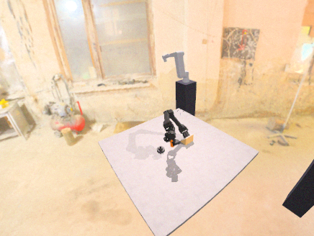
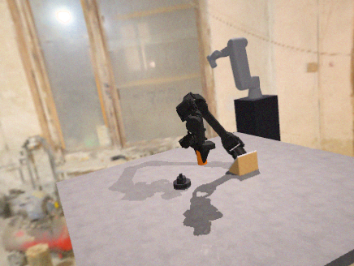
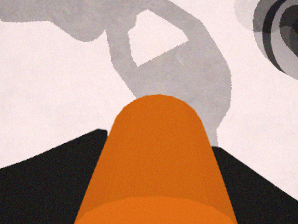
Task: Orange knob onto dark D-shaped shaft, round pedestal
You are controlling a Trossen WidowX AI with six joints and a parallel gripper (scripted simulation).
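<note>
Now: the pedestal 14 cm to the right of my gripper tip, 11 cm below it and 5 cm ahead of it. Round my gripper tip: orange knob (2 cm above).
</note>
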